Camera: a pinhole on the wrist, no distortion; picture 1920 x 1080 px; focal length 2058.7 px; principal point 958.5 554.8 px. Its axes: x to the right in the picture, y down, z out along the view. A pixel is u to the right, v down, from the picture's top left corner.
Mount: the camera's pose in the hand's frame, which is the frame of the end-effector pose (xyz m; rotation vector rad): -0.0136 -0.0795 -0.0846 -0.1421 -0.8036 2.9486
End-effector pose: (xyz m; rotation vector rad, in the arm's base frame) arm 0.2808 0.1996 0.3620 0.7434 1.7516 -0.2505
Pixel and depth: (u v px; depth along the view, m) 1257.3 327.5 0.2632
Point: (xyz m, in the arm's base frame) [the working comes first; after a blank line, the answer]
In the camera's frame: 0.0382 -0.0291 0.2632

0.3041 -0.0503 0.3490
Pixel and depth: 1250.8 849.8 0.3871
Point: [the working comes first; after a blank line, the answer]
In the camera's frame: 0.0550 0.0555 0.3871

0.2787 -0.1983 0.3345
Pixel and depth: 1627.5 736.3 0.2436
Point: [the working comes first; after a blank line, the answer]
In the camera's frame: 0.0792 0.0215 0.2436

0.2565 -0.0638 0.3957
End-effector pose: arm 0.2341 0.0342 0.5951 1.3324 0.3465 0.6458
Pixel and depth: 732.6 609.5 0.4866
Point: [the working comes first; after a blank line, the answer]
In the camera's frame: -0.0534 0.0129 0.4866

0.4936 -0.2674 0.3372
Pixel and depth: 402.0 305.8 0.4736
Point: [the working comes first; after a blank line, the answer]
In the camera's frame: -0.1280 -0.0573 0.4736

0.5589 -0.2361 0.4109
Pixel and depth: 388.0 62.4 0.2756
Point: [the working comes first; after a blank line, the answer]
In the camera's frame: -0.0764 -0.0659 0.2756

0.4119 -0.1103 0.4783
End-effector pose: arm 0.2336 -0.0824 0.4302 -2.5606 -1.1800 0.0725
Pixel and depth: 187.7 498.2 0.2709
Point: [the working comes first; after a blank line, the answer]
In the camera's frame: -0.1014 -0.0074 0.2709

0.0825 0.1361 0.3525
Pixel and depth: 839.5 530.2 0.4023
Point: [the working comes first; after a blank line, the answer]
In the camera's frame: -0.0233 -0.0048 0.4023

-0.0410 0.1317 0.2625
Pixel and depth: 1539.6 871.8 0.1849
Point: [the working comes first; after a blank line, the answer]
In the camera's frame: 0.0522 0.0285 0.1849

0.0261 -0.0167 0.4284
